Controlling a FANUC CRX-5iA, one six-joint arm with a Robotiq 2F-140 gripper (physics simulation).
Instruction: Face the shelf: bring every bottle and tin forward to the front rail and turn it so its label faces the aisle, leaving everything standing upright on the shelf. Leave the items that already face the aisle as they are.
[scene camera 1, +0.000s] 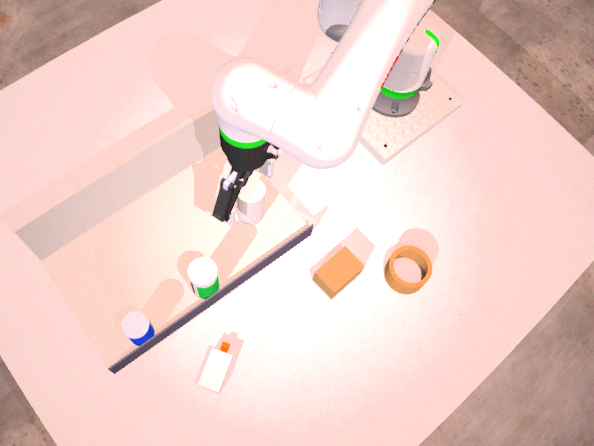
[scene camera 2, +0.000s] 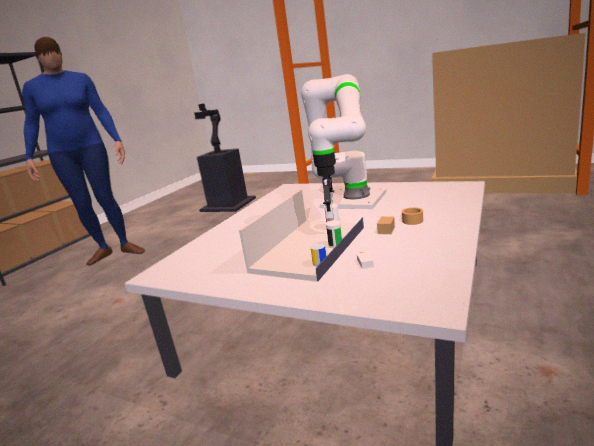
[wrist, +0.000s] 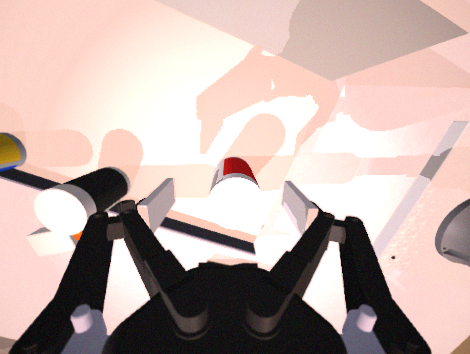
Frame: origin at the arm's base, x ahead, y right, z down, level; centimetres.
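Seen in the pictures: gripper, fingertip midpoint: (scene camera 1: 247, 197) (scene camera 2: 330, 212) (wrist: 229, 191); arm's base, link origin: (scene camera 1: 390, 94) (scene camera 2: 356, 195) (wrist: 468, 228).
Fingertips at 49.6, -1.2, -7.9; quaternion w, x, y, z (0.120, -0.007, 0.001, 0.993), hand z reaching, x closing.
Pixels of each thing's top centre, then the offset from my fingertips to it, as dx, dy, dz. "spot": a spot on its surface instead.
- white cylinder, top centre: (wrist: 236, 204) (scene camera 1: 250, 189) -0.8, -0.2, -2.8
- dark front rail, top centre: (wrist: 99, 208) (scene camera 1: 214, 293) (scene camera 2: 342, 239) +17.8, -9.9, +5.1
- black container, top centre: (wrist: 60, 213) (scene camera 1: 202, 271) (scene camera 2: 333, 223) +17.6, -6.7, -1.8
- yellow tin, top centre: (scene camera 1: 135, 324) (scene camera 2: 317, 246) +33.9, -5.4, +1.1
- orange-brown block, top centre: (scene camera 1: 340, 268) (scene camera 2: 385, 219) -5.2, -23.2, +5.5
- ring, top centre: (scene camera 1: 410, 266) (scene camera 2: 412, 210) -17.0, -33.2, +5.5
- white box with an orange tip, top centre: (scene camera 1: 217, 365) (wrist: 56, 242) (scene camera 2: 364, 255) +26.8, -20.7, +7.7
- shelf's tall back panel, surface spot: (scene camera 2: 272, 232) spot: +20.5, +19.7, +1.5
A white cylinder (scene camera 1: 251, 207) (wrist: 234, 192) with a red patch stands upright on the shelf (scene camera 1: 115, 270), back from the dark front rail (scene camera 1: 260, 266) (scene camera 2: 345, 245) (wrist: 210, 235); the red patch faces the back panel. A white-topped green and black container (scene camera 1: 203, 277) (scene camera 2: 334, 235) (wrist: 82, 200) stands upright near the rail, green towards it. A smaller blue and yellow tin (scene camera 1: 138, 328) (scene camera 2: 318, 254) (wrist: 10, 150) stands near the rail's far end, blue towards it. My gripper (scene camera 1: 245, 196) (wrist: 229, 191) is open, its fingers either side of the white cylinder in the wrist view, not gripping it.
Outside the rail are an orange-brown block (scene camera 1: 338, 272) (scene camera 2: 385, 225), a ring (scene camera 1: 391, 280) (scene camera 2: 412, 218) and a white box with an orange tip (scene camera 1: 216, 369) (scene camera 2: 365, 261) (wrist: 49, 243). The shelf's tall back panel (scene camera 2: 272, 232) stands opposite the rail. A person (scene camera 2: 75, 115) stands beyond the table.
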